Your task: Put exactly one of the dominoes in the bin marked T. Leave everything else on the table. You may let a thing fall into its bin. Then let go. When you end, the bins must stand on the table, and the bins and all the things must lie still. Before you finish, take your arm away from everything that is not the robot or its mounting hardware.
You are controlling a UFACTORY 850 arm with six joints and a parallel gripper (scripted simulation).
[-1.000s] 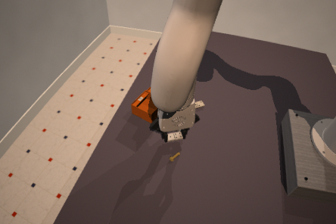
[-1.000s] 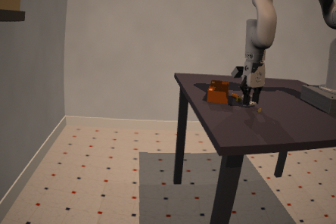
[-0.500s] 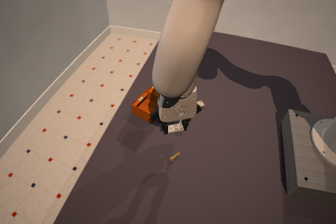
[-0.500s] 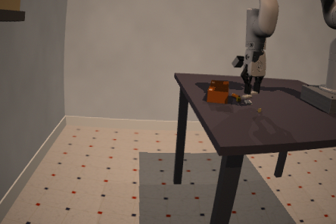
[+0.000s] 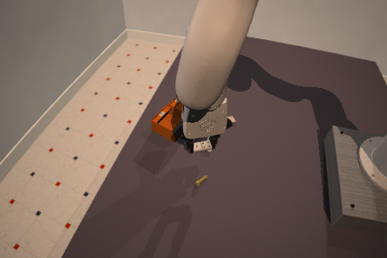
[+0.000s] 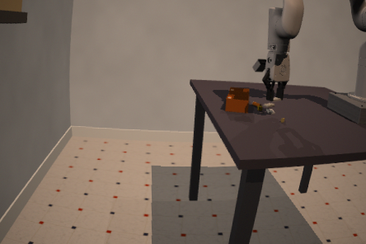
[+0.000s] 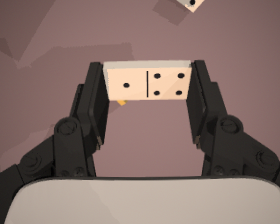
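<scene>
Now: the yellow die 4 cm ahead of my hand, 8 cm to the right of it and 7 cm below it. Also, from my hand: brass bolt 3 cm behind, 6 cm to the left, 7 cm below; then orange cylinder 4 cm ahead, 15 cm to the right, 7 cm below; then domino 1 cm below.
</scene>
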